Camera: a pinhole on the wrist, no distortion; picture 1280 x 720 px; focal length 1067.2 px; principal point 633.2 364.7 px. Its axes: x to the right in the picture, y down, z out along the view. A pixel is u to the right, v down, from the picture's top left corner.
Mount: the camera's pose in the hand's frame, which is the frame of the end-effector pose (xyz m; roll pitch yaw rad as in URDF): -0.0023 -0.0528 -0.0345 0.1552 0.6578 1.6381
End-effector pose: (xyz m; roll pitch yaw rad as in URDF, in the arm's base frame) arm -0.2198 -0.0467 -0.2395 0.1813 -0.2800 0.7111
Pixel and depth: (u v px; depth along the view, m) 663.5 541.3 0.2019
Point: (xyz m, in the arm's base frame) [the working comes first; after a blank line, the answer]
In the camera's frame: 0.0057 0.0334 0.2019

-0.2920 -0.0392 -0.1126
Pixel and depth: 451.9 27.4 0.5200
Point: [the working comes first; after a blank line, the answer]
In the camera's frame: -0.0883 -0.1644 0.5200

-0.2224 0.1033 0.2395
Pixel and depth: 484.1 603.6 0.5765
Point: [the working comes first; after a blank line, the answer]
In the camera's frame: -0.0805 0.1291 0.5765

-0.4699 -0.0643 0.2404
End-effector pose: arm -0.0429 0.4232 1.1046 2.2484 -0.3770 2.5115
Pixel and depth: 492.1 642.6 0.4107
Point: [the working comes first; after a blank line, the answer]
In the camera's frame: -0.0543 0.1069 0.4107

0.1877 0.6995 1.0041
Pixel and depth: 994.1 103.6 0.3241
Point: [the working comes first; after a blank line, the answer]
In the camera's frame: 0.1096 -0.0793 0.3241

0.0536 0.6686 1.2280
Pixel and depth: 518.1 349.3 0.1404
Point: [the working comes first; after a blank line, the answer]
In the camera's frame: -0.0151 -0.0020 0.1404

-0.0195 0.5039 1.0769
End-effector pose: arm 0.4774 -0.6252 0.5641 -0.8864 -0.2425 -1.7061
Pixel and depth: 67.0 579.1 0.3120
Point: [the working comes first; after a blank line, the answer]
In the camera's frame: -0.1655 0.0627 0.3120

0.7367 -0.5937 0.7474
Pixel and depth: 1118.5 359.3 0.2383
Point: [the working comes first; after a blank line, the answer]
In the camera's frame: 0.1084 -0.0012 0.2383

0.6496 -0.6889 0.4869
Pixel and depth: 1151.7 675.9 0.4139
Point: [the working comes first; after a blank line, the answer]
In the camera's frame: 0.2011 0.1207 0.4139

0.8496 -0.6323 0.3815
